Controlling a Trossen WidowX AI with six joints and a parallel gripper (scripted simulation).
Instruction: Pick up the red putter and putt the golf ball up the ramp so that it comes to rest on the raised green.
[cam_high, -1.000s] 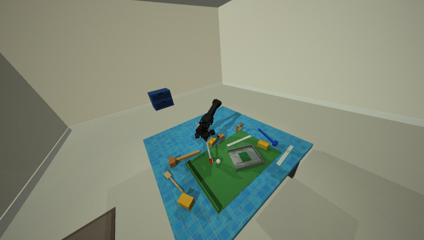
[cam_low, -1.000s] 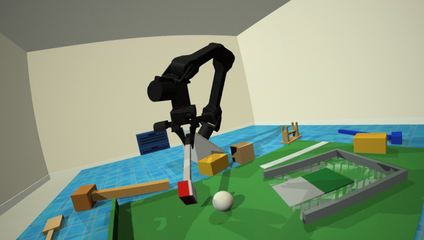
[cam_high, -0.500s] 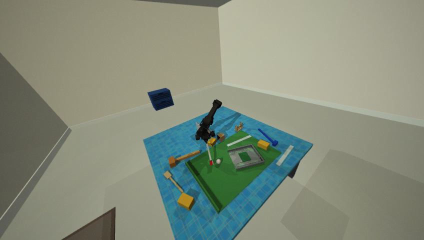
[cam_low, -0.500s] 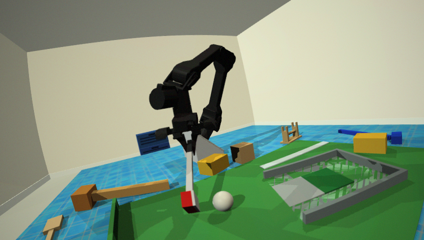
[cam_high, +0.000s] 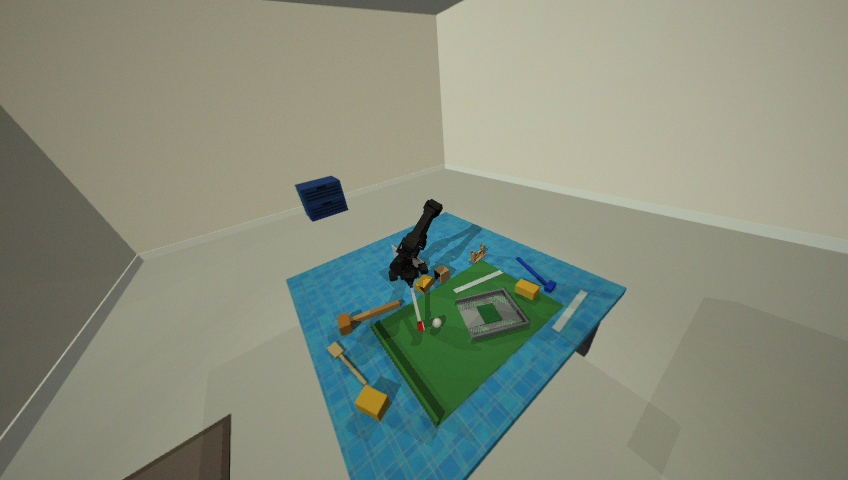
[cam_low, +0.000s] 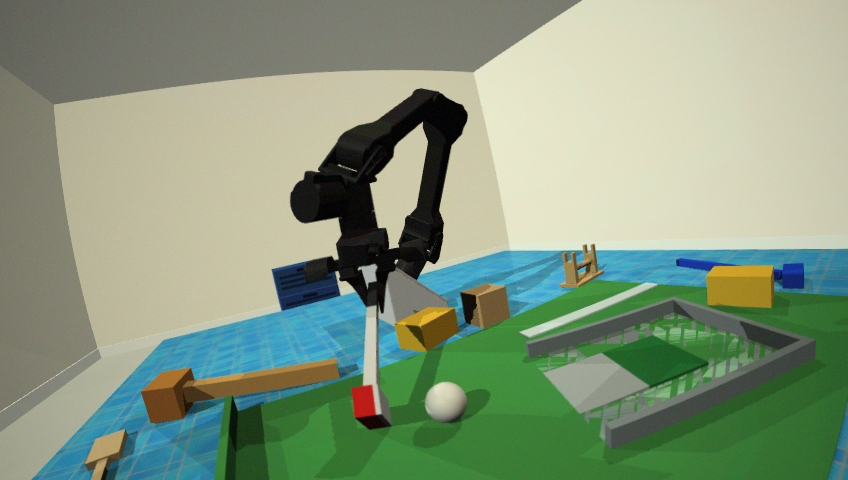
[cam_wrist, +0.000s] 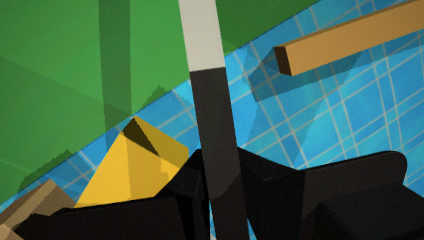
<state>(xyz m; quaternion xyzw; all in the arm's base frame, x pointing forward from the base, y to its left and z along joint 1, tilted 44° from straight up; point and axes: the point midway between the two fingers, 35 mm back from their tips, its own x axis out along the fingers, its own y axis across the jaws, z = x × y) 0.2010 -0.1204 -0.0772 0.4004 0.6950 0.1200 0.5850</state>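
Right now the tan cube is 20 cm to the left of my gripper tip and 4 cm below it. Also, from my gripper tip: mat: 28 cm ahead, 11 cm to the left, 7 cm below; white golf ball: 23 cm ahead, 5 cm below, 3 cm to the right; wooden stand: 48 cm to the left, 4 cm below, 1 cm ahead.
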